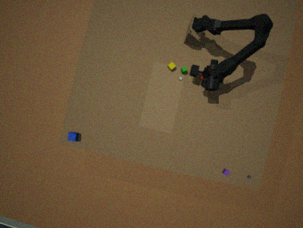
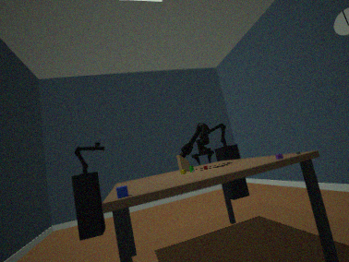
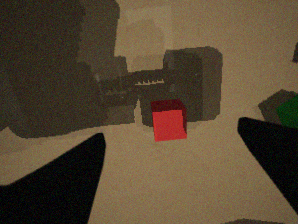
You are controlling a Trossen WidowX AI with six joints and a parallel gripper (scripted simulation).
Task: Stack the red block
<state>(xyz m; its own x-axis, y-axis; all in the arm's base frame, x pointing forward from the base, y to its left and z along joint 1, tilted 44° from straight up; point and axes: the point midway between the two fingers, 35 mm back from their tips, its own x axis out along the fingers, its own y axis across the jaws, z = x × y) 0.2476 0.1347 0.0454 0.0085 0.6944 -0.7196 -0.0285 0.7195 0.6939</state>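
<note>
Now: the red block 3 cm below my gripper tip. Round my gripper tip: white cube: 4 cm ahead, 12 cm to the right, 3 cm below; then purple block: 52 cm ahead, 30 cm to the left, 3 cm below; then yellow block: 2 cm behind, 20 cm to the right, 2 cm below.
</note>
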